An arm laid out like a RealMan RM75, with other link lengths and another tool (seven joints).
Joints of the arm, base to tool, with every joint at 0 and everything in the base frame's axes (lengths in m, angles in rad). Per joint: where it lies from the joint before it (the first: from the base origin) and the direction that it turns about. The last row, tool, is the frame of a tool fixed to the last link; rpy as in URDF.
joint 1: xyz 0 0 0.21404 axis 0 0 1
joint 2: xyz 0 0 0 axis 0 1 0
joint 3: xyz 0 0 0.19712 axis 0 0 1
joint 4: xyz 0 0 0 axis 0 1 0
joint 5: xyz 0 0 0.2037 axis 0 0 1
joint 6: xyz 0 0 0 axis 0 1 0
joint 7: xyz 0 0 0.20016 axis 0 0 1
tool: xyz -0.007 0.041 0.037 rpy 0 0.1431 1.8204
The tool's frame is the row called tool.
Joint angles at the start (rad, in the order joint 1, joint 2, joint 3, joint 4, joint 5, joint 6, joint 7):
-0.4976, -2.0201, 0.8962, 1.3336, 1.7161, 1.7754, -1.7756
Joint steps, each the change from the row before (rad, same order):
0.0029, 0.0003, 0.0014, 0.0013, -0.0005, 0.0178, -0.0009
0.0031, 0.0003, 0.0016, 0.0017, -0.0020, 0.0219, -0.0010
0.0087, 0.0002, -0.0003, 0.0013, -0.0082, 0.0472, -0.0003
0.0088, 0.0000, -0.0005, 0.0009, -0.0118, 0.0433, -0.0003
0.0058, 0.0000, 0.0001, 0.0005, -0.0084, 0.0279, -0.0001
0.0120, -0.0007, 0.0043, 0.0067, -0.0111, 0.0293, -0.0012
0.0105, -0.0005, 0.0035, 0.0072, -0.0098, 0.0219, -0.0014
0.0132, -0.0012, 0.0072, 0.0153, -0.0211, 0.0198, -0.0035
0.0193, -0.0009, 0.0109, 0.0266, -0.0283, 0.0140, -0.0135
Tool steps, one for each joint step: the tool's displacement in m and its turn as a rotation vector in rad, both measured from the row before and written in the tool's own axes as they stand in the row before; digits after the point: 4 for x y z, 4 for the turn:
0.0047, 0.0003, -0.0004, -0.0002, 0.0176, -0.0018
0.0057, -0.0001, -0.0005, 0.0012, 0.0217, -0.0012
0.0120, -0.0005, -0.0018, 0.0079, 0.0425, -0.0033
0.0111, -0.0012, -0.0017, 0.0115, 0.0383, -0.0019
0.0073, -0.0009, -0.0009, 0.0080, 0.0249, -0.0007
0.0088, -0.0008, -0.0009, 0.0071, 0.0270, -0.0005
0.0068, -0.0008, -0.0007, 0.0054, 0.0195, 0.0005
0.0069, -0.0031, -0.0003, 0.0107, 0.0190, 0.0088
0.0066, -0.0045, -0.0003, 0.0107, 0.0135, 0.0070

